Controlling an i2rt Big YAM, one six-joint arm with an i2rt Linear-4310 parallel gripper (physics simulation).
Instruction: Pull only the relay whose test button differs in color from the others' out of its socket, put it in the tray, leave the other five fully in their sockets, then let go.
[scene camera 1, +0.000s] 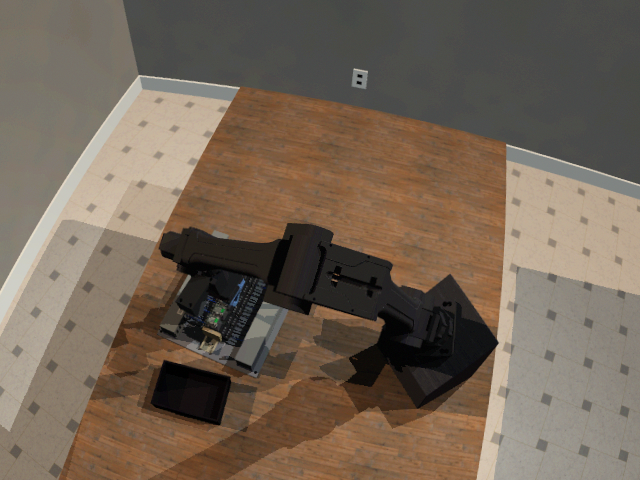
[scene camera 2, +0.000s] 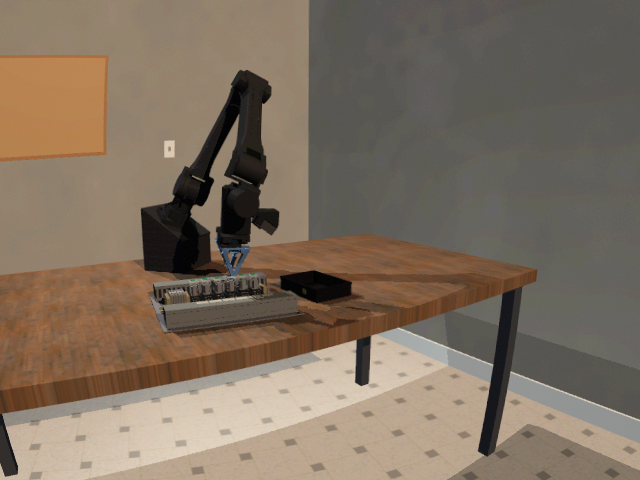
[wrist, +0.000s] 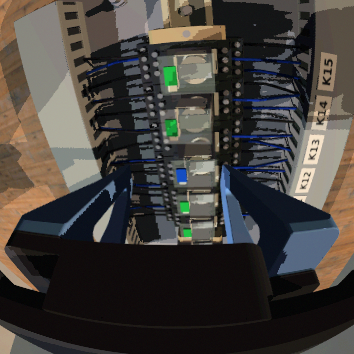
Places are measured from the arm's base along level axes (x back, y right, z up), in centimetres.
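Pixels of known places: gripper, fingertip midpoint: (scene camera 1: 226, 299) (scene camera 2: 231, 272) (wrist: 175, 173); arm's base at its link origin: (scene camera 1: 436, 328) (scene camera 2: 173, 220).
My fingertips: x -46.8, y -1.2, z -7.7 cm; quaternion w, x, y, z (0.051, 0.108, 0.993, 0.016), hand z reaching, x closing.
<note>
Ahead of a thing's pixels: the offset from my fingertips to its top centre.
The relay with the blue test button {dx -0.9, dy +0.8, dz -0.7 cm} (wrist: 200, 172) sits in the row, third from the top in the wrist view. Relays with green buttons stand above it {dx -1.6, dy -5.2, dz -0.9 cm} (wrist: 194, 75) {dx -1.1, dy -2.3, dz -0.9 cm} (wrist: 195, 122) and below it {dx -0.1, dy +6.8, dz -0.9 cm} (wrist: 200, 204) {dx +0.3, dy +9.8, dz -0.9 cm} (wrist: 202, 229). My gripper (wrist: 175, 173) (scene camera 2: 234, 273) is partly open and empty. Its blue fingertips show left and right of the blue-button relay in the wrist view, the right one nearer to it, and low at the relay tops in scene camera 2. Exact fingertip height is unclear. The black tray {dx -2.0, dy -22.5, dz -4.4 cm} (scene camera 1: 188, 392) (scene camera 2: 330, 294) stands beside the panel and looks empty.
Grey wire ducts (wrist: 55, 110) (scene camera 2: 227, 311) flank the relay row. Blue and black wires run along both sides. A tan end block {dx -1.8, dy -7.1, dz -3.8 cm} (wrist: 187, 35) closes the row, near the tray side. Labels K12 to K15 are readable on the right duct. The arm covers part of the panel in scene camera 1.
</note>
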